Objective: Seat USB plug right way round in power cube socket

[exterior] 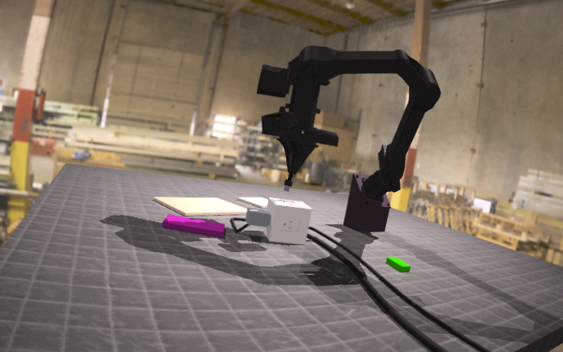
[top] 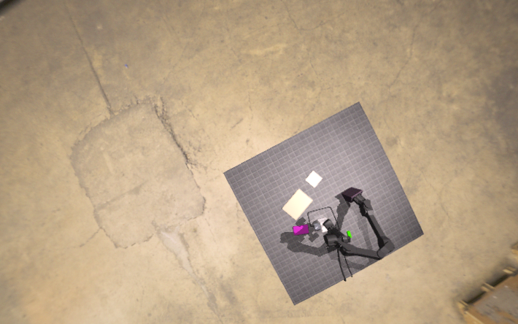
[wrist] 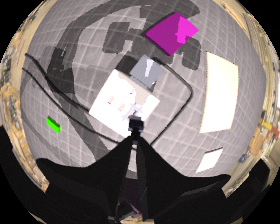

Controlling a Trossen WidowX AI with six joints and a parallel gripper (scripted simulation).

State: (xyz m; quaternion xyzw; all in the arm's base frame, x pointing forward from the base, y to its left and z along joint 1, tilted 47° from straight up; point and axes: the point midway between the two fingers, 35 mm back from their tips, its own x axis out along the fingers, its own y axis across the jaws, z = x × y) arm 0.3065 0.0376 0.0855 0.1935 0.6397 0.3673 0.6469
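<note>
Right now my gripper tip is 20 mm above the dark USB plug. Round my gripper tip: magenta block (190 mm ahead, 10 mm to the right, 130 mm below); green block (150 mm behind, 220 mm to the left, 130 mm below).
</note>
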